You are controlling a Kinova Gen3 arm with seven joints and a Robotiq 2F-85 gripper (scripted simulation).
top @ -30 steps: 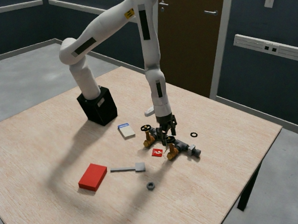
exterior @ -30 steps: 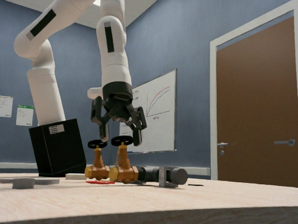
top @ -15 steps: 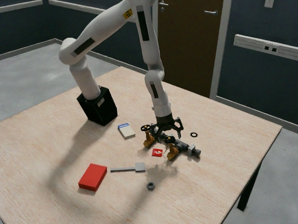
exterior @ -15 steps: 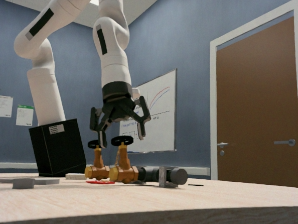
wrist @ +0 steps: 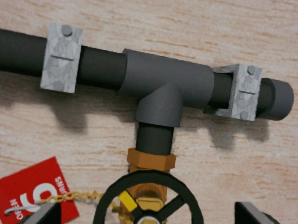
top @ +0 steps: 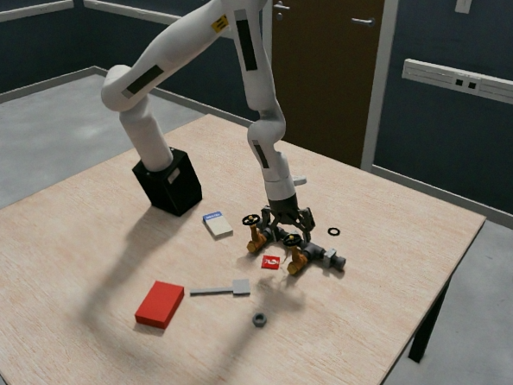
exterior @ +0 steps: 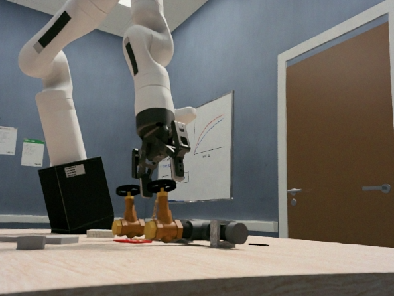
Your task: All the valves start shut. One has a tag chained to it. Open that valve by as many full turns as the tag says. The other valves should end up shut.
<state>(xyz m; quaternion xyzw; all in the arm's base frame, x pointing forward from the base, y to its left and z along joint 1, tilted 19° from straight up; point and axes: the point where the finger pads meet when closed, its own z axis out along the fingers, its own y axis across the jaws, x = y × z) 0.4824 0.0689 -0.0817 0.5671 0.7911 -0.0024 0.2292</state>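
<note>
The red tag is 6 cm behind my hand, 3 cm to the right of it and 10 cm below it. Round my hand: red block 13 cm behind, 35 cm to the right, 8 cm below; then white card box 29 cm behind, 3 cm to the right, 9 cm below; then grey t-shaped tool 6 cm behind, 19 cm to the right, 9 cm below.
</note>
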